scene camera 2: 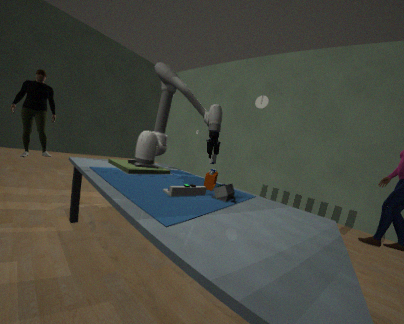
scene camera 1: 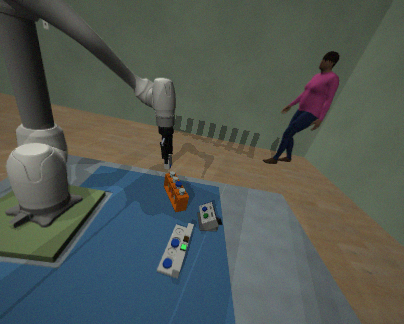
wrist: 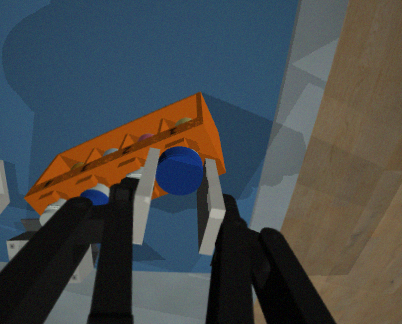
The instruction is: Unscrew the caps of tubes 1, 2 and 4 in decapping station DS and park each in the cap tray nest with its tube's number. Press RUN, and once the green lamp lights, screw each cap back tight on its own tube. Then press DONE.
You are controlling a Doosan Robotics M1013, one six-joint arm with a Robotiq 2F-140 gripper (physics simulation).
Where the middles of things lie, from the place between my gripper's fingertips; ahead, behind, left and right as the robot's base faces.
Labels:
The small grey box (wrist: 87, 264) lies 31 cm ahead of my hand, 15 cm to the right of it and 11 cm below it.

